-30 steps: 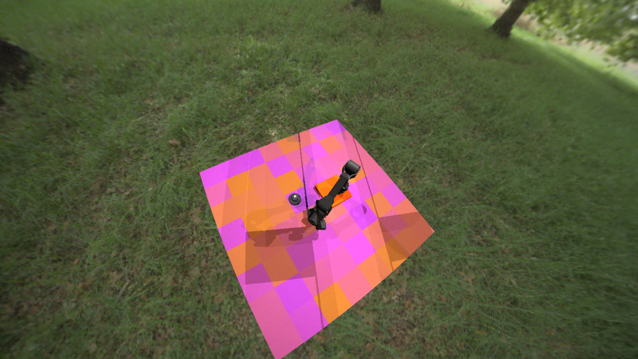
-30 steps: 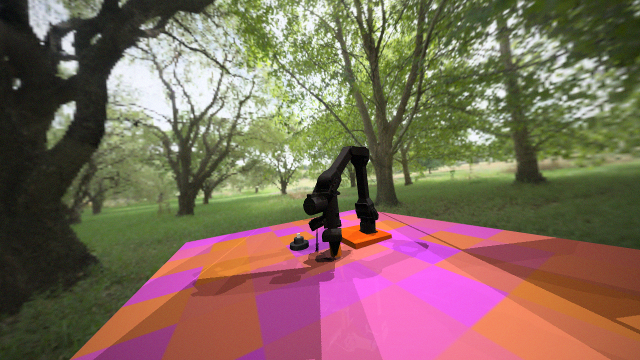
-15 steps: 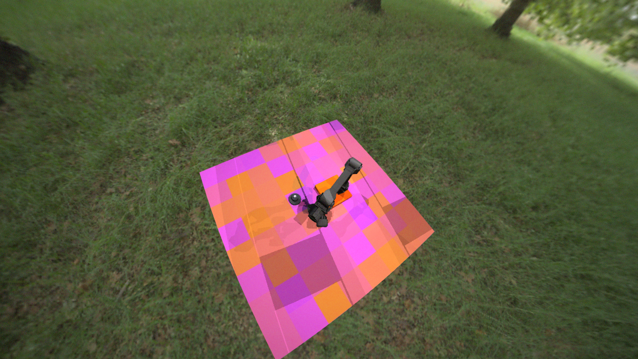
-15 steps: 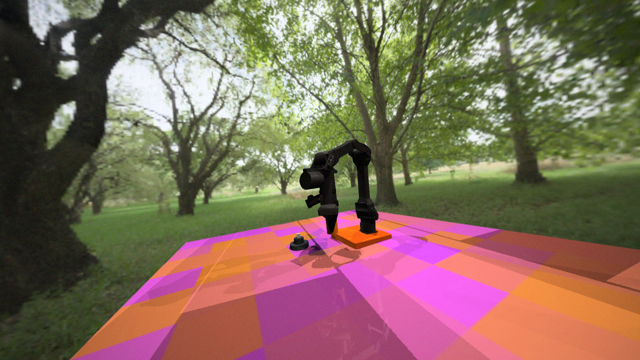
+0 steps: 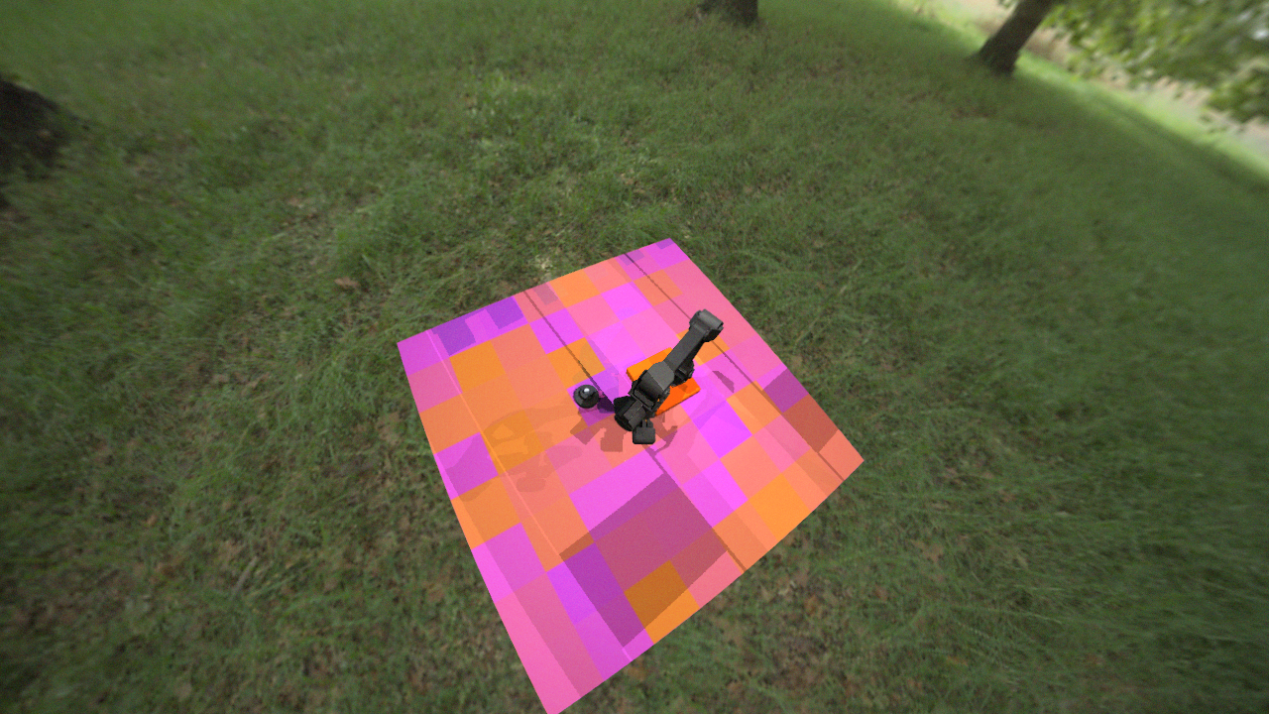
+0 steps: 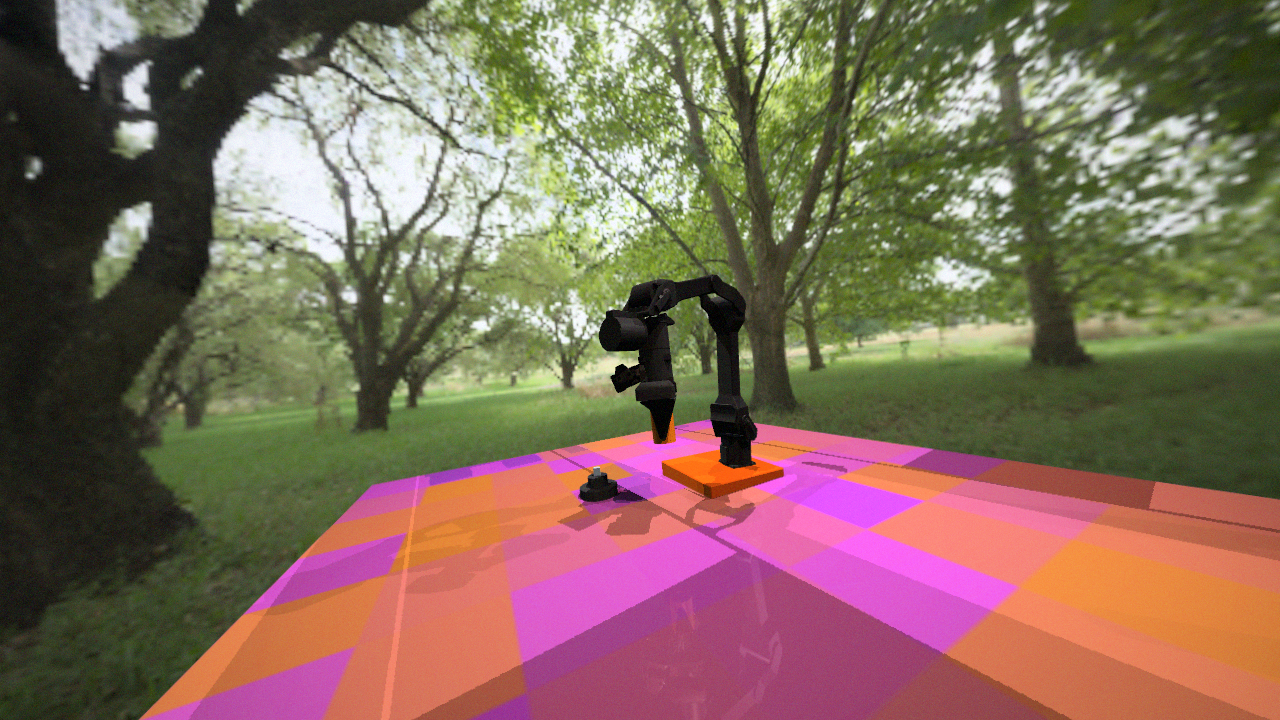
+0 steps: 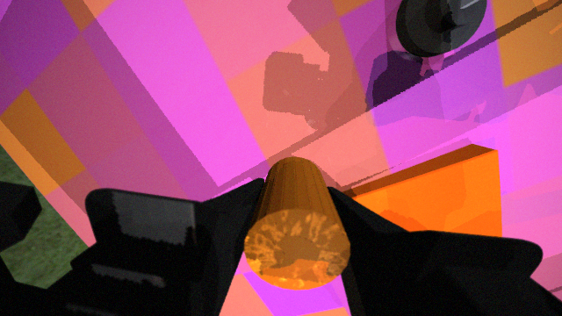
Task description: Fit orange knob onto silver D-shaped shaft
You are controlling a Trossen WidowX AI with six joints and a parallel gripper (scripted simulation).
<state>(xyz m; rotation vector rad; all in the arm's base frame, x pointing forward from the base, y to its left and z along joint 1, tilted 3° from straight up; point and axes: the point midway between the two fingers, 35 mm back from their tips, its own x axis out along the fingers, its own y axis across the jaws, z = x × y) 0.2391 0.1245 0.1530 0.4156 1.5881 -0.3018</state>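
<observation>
Now: the orange knob 30 mm above my gripper tip. The rest, counted from my gripper tip: round pedestal (200 mm to the right, 120 mm below, 90 mm ahead).
</observation>
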